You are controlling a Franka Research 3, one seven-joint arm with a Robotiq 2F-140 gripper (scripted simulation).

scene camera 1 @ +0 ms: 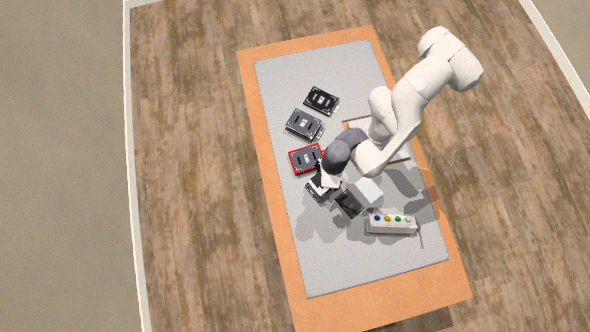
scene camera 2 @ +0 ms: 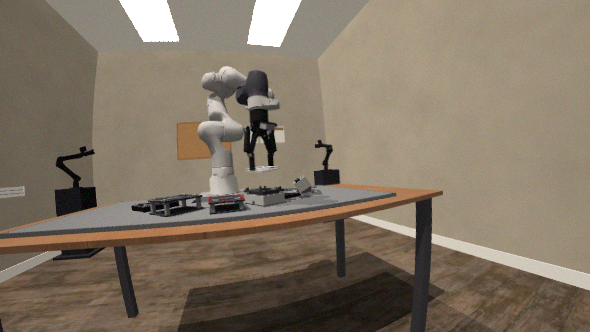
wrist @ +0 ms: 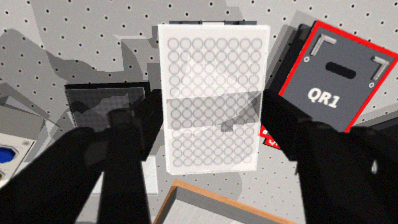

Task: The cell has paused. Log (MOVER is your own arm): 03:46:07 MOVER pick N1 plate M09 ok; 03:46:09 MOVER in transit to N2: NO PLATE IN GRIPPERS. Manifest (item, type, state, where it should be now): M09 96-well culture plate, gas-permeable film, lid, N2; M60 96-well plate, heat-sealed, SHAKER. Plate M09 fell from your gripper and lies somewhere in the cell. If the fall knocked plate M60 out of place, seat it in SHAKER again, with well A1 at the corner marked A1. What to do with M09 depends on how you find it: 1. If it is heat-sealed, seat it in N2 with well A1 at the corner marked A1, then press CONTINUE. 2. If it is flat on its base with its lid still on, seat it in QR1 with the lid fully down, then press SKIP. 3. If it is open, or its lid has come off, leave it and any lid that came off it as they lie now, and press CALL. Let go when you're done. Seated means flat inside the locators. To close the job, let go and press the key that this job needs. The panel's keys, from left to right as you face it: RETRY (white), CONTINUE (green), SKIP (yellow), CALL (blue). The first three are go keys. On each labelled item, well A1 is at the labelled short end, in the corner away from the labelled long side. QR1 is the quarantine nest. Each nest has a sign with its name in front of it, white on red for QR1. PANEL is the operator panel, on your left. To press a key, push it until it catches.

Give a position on a white 96-well plate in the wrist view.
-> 212,76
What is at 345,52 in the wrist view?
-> A QR1 nest.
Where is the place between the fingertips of the gripper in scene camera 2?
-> At 262,169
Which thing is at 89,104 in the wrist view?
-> A dark plate.
